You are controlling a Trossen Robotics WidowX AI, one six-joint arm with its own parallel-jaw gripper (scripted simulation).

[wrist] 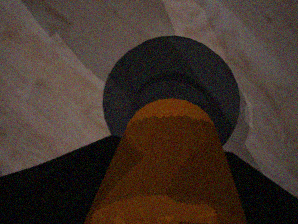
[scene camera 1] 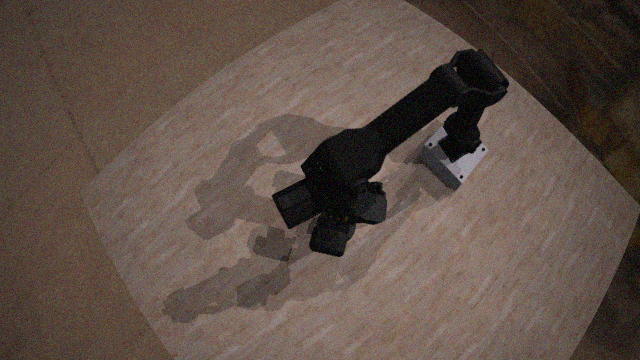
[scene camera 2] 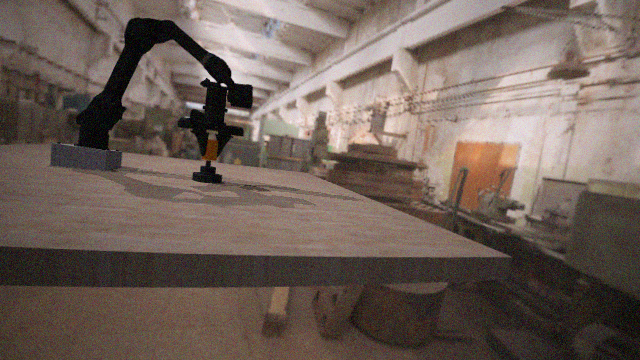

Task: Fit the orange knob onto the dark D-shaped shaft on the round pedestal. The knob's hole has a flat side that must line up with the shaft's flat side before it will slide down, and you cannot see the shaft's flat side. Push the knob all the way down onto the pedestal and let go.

My gripper holds an orange knob. Also in view: a dark round pedestal.
My gripper shows as well in the wrist view and in scene camera 2.
